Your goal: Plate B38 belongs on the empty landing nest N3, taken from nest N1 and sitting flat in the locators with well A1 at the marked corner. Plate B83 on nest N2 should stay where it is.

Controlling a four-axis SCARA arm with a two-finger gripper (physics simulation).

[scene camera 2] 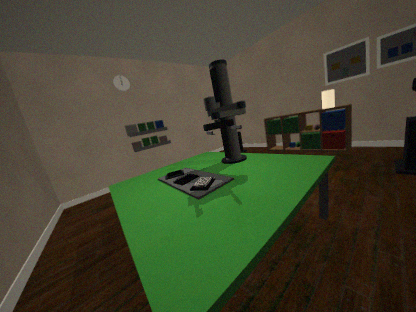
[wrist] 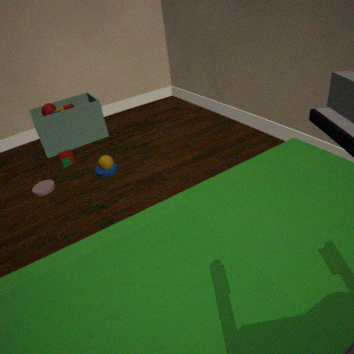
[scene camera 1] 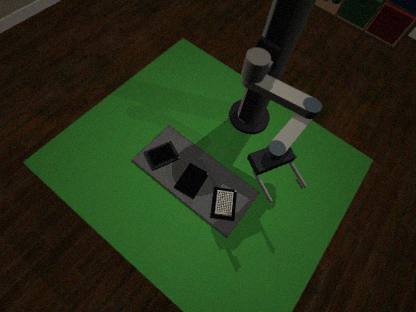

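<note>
A grey board [scene camera 1: 240,212] [scene camera 2: 220,179] carries three dark nest positions in a row. A plate with a pale, dotted well field [scene camera 1: 224,202] [scene camera 2: 203,182] sits in a black surround at the end nearer the gripper. The middle position [scene camera 1: 191,180] [scene camera 2: 186,179] looks uniformly black. The far-end position [scene camera 1: 161,155] [scene camera 2: 175,174] is dark with a raised-looking rim. Labels and the A1 corner mark are too small to read, so I cannot tell which is N1, N2 or N3. My gripper [scene camera 1: 287,193] [scene camera 2: 224,131] is wide open and empty, raised above the table and off to the board's side.
The board lies on a green table top [scene camera 1: 90,165] [scene camera 2: 240,240] [wrist: 200,225]. The arm's dark round column base [scene camera 1: 249,117] [scene camera 2: 234,159] stands behind the board. The wrist view shows a pale toy bin [wrist: 72,127] on the floor beyond the table edge.
</note>
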